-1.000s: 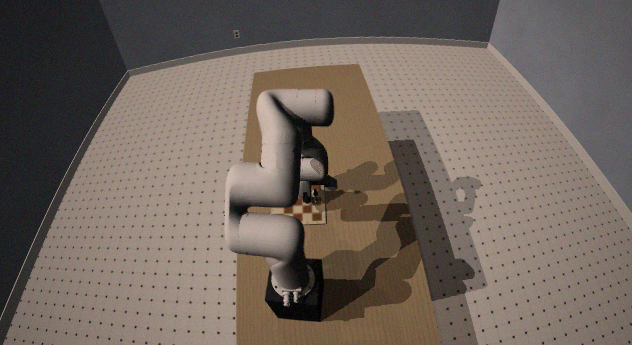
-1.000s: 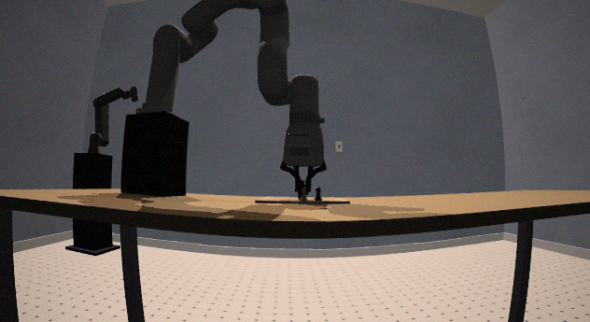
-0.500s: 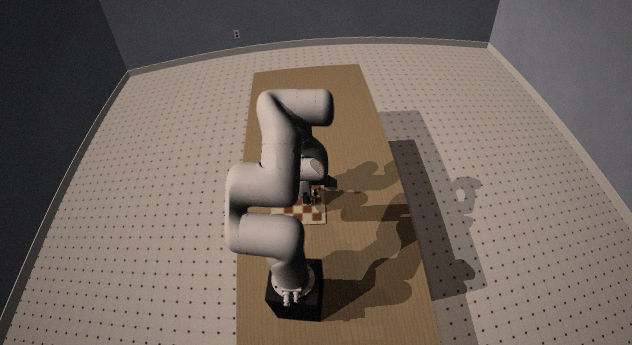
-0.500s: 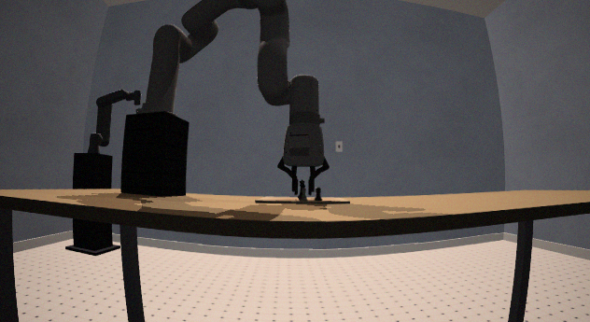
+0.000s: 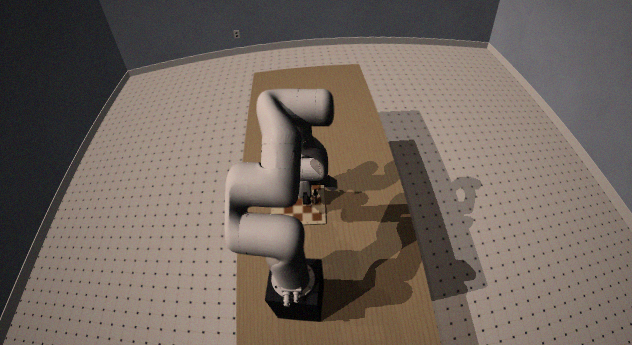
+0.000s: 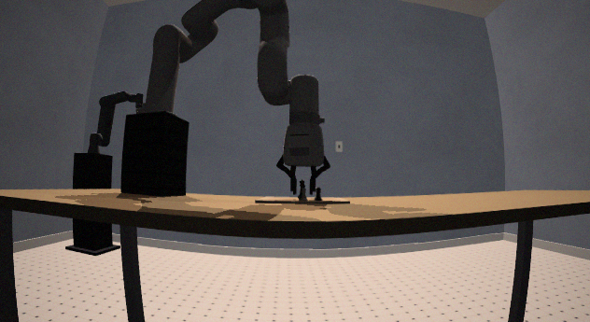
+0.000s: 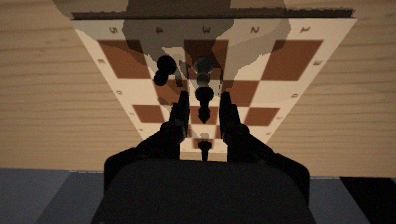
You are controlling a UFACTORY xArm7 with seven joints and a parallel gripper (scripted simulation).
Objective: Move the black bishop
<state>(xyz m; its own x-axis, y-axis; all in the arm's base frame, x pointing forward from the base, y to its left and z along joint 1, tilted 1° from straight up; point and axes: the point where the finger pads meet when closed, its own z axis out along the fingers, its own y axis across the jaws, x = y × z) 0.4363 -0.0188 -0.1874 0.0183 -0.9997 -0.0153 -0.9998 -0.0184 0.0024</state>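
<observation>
The black bishop is 1 cm below my hand. From my hand the other things lie so: black pawn: 4 cm ahead, 3 cm to the right, 2 cm below; chessboard: 4 cm to the left, 4 cm below.
</observation>
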